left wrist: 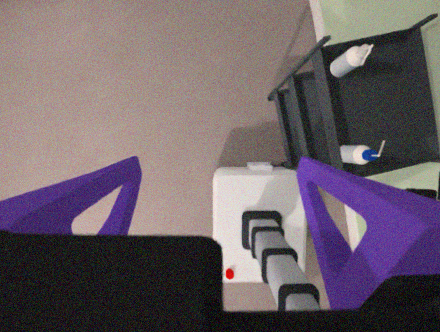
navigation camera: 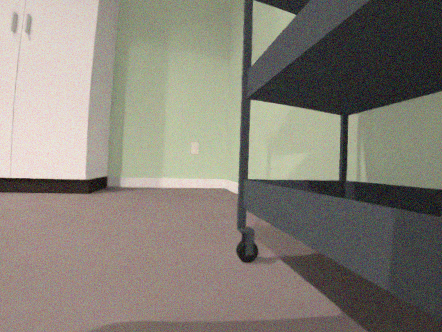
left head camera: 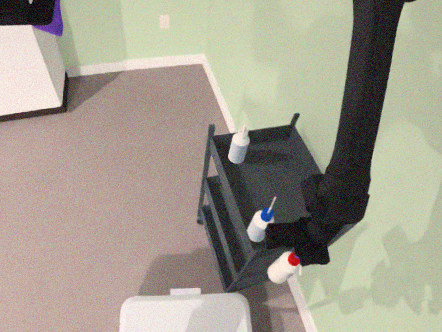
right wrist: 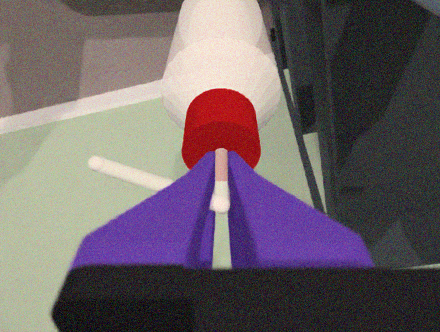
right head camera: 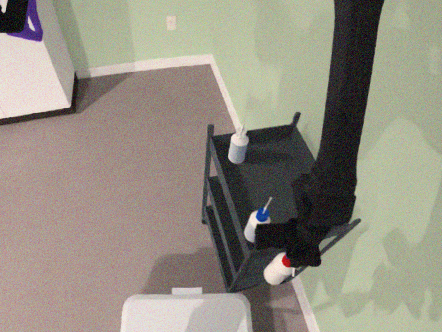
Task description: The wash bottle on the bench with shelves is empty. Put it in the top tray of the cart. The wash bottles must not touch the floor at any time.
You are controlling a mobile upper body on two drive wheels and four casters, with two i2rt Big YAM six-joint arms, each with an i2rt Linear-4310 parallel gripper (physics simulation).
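Places are measured from the left arm's base along level axes (x ahead, y left, z up), in metres.
Pixels of known places: left gripper, fingertip midpoint: [left wrist: 219,165] [left head camera: 24,31] [right head camera: 7,38]; right gripper, fingertip midpoint: [left head camera: 298,256] [right wrist: 221,164] [right head camera: 292,257].
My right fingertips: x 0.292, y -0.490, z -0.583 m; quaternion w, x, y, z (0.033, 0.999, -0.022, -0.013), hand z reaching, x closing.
Behind a point stands the place of what it marks.
The wash bottle with the red cap [left head camera: 283,267] {x 0.278, y -0.461, z -0.626 m} [right head camera: 278,270] {x 0.273, y -0.463, z -0.627 m} [right wrist: 221,75] {x 0.293, y -0.467, z -0.615 m} hangs tilted beside the near end of the dark cart [left head camera: 223,177] {x 0.603, y -0.345, z -0.708 m} [right head camera: 223,177] {x 0.590, y -0.347, z -0.689 m} [left wrist: 327,115] {x 0.551, y -0.356, z -0.714 m}. Its lower end is cut off in the right wrist view. My right gripper [right wrist: 221,164] {x 0.292, y -0.490, z -0.583 m} is shut on its thin spout tube, just past the cap; its fingertips are mostly hidden in the head views. The wash bottle with the blue cap [left head camera: 259,227] {x 0.399, y -0.420, z -0.646 m} [right head camera: 253,226] {x 0.403, y -0.416, z -0.646 m} [left wrist: 354,154] {x 0.424, y -0.410, z -0.644 m} and the white-topped wash bottle [left head camera: 239,148] {x 0.686, y -0.399, z -0.660 m} [right head camera: 238,149] {x 0.686, y -0.401, z -0.666 m} [left wrist: 345,62] {x 0.701, y -0.380, z -0.658 m} stand in the cart's top tray. My left gripper [left wrist: 219,165] {x 0.433, y -0.001, z -0.114 m} is open and empty.
A white cabinet [left head camera: 30,72] {x 1.531, y 0.710, z -1.005 m} [right head camera: 32,75] {x 1.522, y 0.752, z -1.002 m} [navigation camera: 55,90] {x 1.509, y 0.820, z -0.720 m} stands at the far left. The wall runs along the cart's right side. My white base [left head camera: 185,312] {x 0.249, y -0.222, z -1.150 m} [right head camera: 185,312] {x 0.246, y -0.220, z -1.150 m} [left wrist: 260,192] {x 0.205, y -0.219, z -1.150 m} is close to the cart's near end. A cart caster [navigation camera: 247,250] {x 0.739, y -0.323, z -1.377 m} shows low in the navigation view.
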